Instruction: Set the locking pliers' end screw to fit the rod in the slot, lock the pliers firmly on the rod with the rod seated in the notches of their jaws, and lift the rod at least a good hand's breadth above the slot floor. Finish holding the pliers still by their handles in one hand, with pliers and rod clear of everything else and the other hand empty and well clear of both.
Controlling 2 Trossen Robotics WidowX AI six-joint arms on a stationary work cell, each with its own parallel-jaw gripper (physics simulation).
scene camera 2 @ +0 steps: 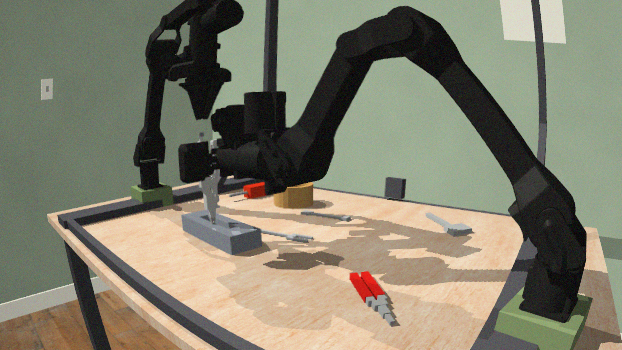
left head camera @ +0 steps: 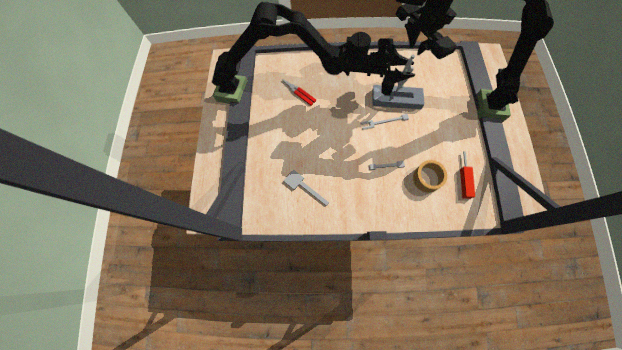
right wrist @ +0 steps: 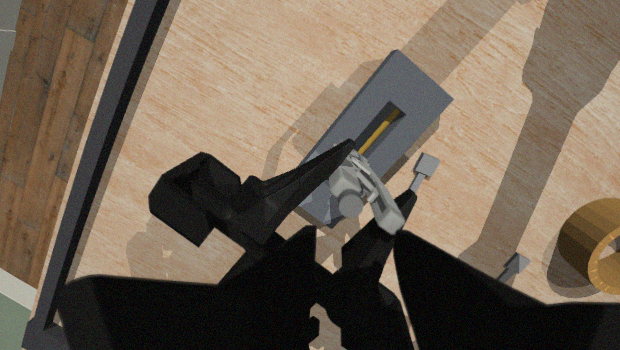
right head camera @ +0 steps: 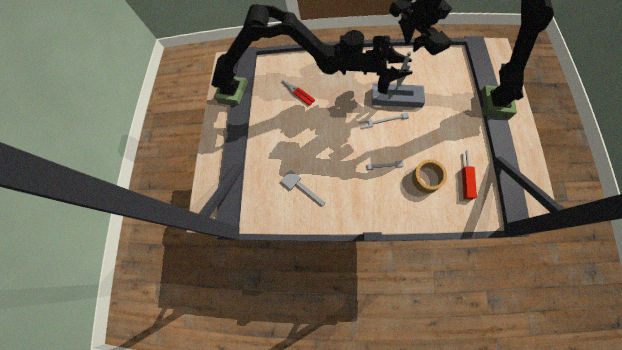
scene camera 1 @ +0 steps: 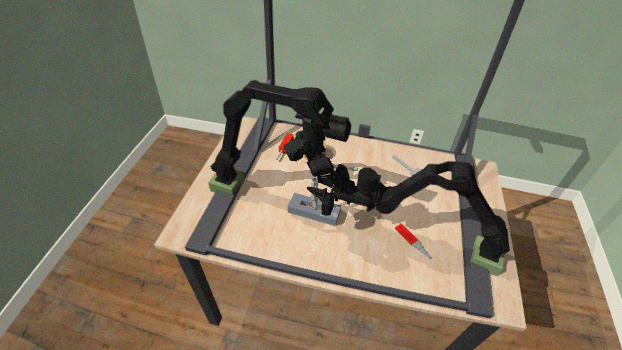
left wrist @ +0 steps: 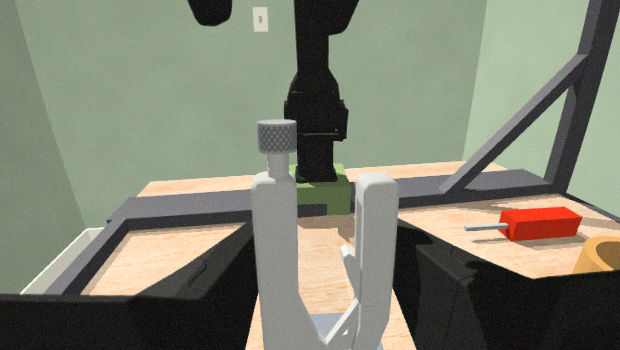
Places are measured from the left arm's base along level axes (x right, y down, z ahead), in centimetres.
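Pixels of known places: left gripper, fingertip midpoint: (scene camera 2: 202, 155) (left head camera: 414, 69) (right wrist: 384, 167) (right head camera: 412, 66) (scene camera 1: 309, 182) (left wrist: 321, 226); right gripper, fingertip midpoint: (scene camera 2: 202, 119) (left head camera: 415, 50) (right wrist: 355, 238) (right head camera: 411, 47) (left wrist: 279, 29); left arm's base at its link origin: (scene camera 2: 549, 304) (left head camera: 229, 85) (right head camera: 229, 87) (scene camera 1: 489, 251); right arm's base at its link origin: (scene camera 2: 150, 186) (left head camera: 496, 102) (right head camera: 501, 98) (scene camera 1: 226, 177) (left wrist: 315, 174).
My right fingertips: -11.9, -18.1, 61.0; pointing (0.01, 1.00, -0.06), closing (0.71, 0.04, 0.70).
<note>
For each thing: its top centre in the pictures, then the offset to it from my right fingertips, as dx, dy, dz. "pt": a spot on its surface instead.
- grey locking pliers at its top centre: (left wrist: 325, 123) (right wrist: 364, 232) (scene camera 2: 208, 131) (right head camera: 408, 56) (left head camera: 411, 58) +1.2, +2.3, -0.3
- grey block at its top centre: (right wrist: 361, 148) (scene camera 2: 217, 221) (scene camera 1: 314, 205) (right head camera: 398, 92) (left head camera: 399, 94) +2.4, +19.3, +0.0
- knurled end screw at its top centre: (left wrist: 276, 120) (right wrist: 350, 207) -0.2, +2.3, +0.1
- yellow rod at its top centre: (right wrist: 365, 148) +3.1, +21.4, +0.1
- Red-handled pliers at its top centre: (scene camera 2: 374, 293) (scene camera 1: 414, 240) (left head camera: 297, 90) (right head camera: 296, 90) +6.8, +21.7, -36.3
- smaller wrench at its top centre: (scene camera 2: 325, 213) (right head camera: 385, 164) (left head camera: 387, 165) +28.7, +21.9, +0.2
- hammer at its top centre: (scene camera 2: 445, 219) (left head camera: 307, 189) (right head camera: 303, 189) (scene camera 1: 408, 164) +42.8, +21.6, -23.6
- tan ring at a spot on its surface: (left head camera: 444, 176) pt +30.0, +17.8, +17.9
- red-handled tool at its top centre: (left wrist: 522, 215) (scene camera 2: 252, 185) (right head camera: 470, 172) (left head camera: 468, 172) (scene camera 1: 283, 144) +26.1, +19.7, +26.7
The grey locking pliers (left head camera: 400, 82) (scene camera 2: 211, 195) (left wrist: 277, 215) (right wrist: 387, 212) stand upright, jaws down in the slot of the grey block (left head camera: 381, 103) (scene camera 2: 220, 237) (right wrist: 402, 75). Their handles are spread. The knurled end screw (left wrist: 276, 136) (right wrist: 350, 205) points up. The yellow rod (right wrist: 377, 135) lies in the slot; whether the notches seat it is hidden. My left gripper (left head camera: 413, 68) (right head camera: 410, 66) (right wrist: 384, 167) is shut on the pliers' handles from the side. My right gripper (left head camera: 416, 48) (scene camera 2: 201, 118) is partly open and empty, above the end screw and apart from it.
Red-handled pliers (left head camera: 304, 95) (scene camera 2: 367, 287) lie left of the block in the left head camera. A wrench (left head camera: 392, 120) lies beside the block, a smaller wrench (left head camera: 386, 165) farther off. A hammer (left head camera: 294, 180), a tan ring (left head camera: 444, 176) and a red-handled tool (left head camera: 467, 181) lie farther from the block.
</note>
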